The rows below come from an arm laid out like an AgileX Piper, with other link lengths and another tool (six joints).
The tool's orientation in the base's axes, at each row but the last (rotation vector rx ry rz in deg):
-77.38, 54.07, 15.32
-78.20, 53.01, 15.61
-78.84, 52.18, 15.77
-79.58, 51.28, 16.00
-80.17, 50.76, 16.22
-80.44, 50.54, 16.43
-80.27, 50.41, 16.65
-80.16, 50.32, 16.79
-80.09, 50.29, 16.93
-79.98, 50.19, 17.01
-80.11, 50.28, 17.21
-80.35, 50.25, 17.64
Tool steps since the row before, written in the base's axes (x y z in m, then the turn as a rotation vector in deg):
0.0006, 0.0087, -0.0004, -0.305, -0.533, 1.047
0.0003, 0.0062, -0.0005, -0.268, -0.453, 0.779
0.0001, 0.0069, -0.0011, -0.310, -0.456, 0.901
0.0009, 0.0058, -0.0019, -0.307, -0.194, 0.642
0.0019, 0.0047, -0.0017, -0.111, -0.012, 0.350
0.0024, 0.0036, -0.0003, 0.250, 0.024, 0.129
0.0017, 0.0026, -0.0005, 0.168, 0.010, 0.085
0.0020, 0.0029, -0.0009, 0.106, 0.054, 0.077
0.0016, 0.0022, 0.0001, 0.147, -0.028, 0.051
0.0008, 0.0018, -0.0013, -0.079, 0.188, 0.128
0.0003, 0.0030, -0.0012, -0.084, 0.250, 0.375
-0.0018, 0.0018, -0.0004, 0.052, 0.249, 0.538
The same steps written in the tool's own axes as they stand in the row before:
-0.0023, 0.0021, 0.0082, -0.745, -0.672, -0.684
-0.0015, 0.0016, 0.0058, -0.561, -0.486, -0.577
-0.0015, 0.0023, 0.0064, -0.671, -0.547, -0.605
0.0000, 0.0020, 0.0058, -0.577, -0.306, -0.343
0.0009, 0.0009, 0.0052, -0.307, -0.185, -0.079
0.0007, -0.0007, 0.0042, 0.070, -0.253, 0.103
0.0007, -0.0002, 0.0031, 0.050, -0.170, 0.063
0.0010, -0.0001, 0.0035, 0.001, -0.115, 0.083
0.0003, -0.0007, 0.0026, 0.071, -0.139, 0.023
0.0009, 0.0008, 0.0021, -0.197, -0.004, 0.138
0.0001, 0.0013, 0.0030, -0.389, -0.167, 0.176
-0.0015, 0.0018, 0.0011, -0.411, -0.376, 0.211

